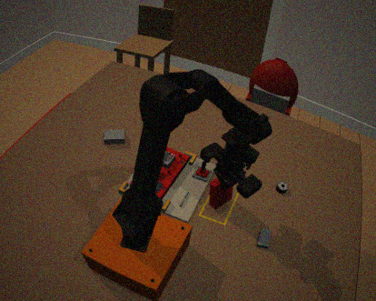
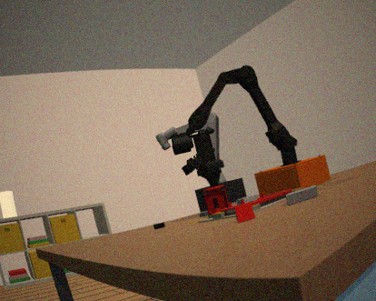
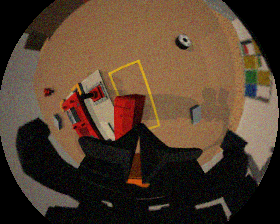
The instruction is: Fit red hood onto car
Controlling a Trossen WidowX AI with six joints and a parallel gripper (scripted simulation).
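The red hood is 3 cm below my gripper tip and 1 cm ahead of it. Round my gripper tip: grey engine block: 20 cm to the left, 11 cm ahead, 5 cm below; small black-and-white ring: 20 cm to the right, 11 cm ahead, 7 cm below.
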